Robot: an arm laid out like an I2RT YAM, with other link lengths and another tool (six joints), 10 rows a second.
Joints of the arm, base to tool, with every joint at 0 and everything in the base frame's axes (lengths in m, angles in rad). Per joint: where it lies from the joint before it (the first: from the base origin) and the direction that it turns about. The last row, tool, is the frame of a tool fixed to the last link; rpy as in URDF.
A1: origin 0.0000 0.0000 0.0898 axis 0 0 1
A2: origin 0.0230 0.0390 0.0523 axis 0 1 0
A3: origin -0.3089 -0.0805 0.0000 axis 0 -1 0
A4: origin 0.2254 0.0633 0.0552 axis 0 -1 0
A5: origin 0.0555 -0.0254 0.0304 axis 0 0 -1
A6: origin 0.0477 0.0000 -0.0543 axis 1 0 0
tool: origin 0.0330 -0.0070 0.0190 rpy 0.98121 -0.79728 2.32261
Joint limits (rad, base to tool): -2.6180..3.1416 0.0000..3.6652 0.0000..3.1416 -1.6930..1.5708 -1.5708..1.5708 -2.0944..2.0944
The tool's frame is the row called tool.
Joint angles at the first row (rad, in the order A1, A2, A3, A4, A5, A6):
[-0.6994, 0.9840, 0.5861, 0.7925, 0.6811, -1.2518]
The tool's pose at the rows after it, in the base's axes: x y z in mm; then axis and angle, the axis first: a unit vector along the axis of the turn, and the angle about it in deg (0 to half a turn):
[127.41, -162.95, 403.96, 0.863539, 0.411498, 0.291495, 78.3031]
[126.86, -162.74, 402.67, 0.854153, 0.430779, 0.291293, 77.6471]
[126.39, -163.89, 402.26, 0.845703, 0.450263, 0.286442, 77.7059]
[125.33, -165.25, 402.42, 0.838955, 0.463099, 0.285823, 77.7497]
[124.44, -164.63, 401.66, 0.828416, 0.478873, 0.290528, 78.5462]
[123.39, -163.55, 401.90, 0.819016, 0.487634, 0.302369, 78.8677]
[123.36, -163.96, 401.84, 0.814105, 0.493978, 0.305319, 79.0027]
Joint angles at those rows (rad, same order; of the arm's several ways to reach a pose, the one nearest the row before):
[-0.7151, 0.9833, 0.5743, 0.8418, 0.6487, -1.2751]
[-0.7300, 0.9832, 0.5591, 0.8719, 0.6128, -1.2892]
[-0.7510, 0.9832, 0.5560, 0.8738, 0.5732, -1.2983]
[-0.7727, 0.9825, 0.5560, 0.8703, 0.5377, -1.2976]
[-0.7887, 0.9726, 0.5560, 0.8459, 0.4973, -1.2911]
[-0.8005, 0.9634, 0.5560, 0.8311, 0.4648, -1.2774]
[-0.8093, 0.9638, 0.5560, 0.8295, 0.4457, -1.2743]

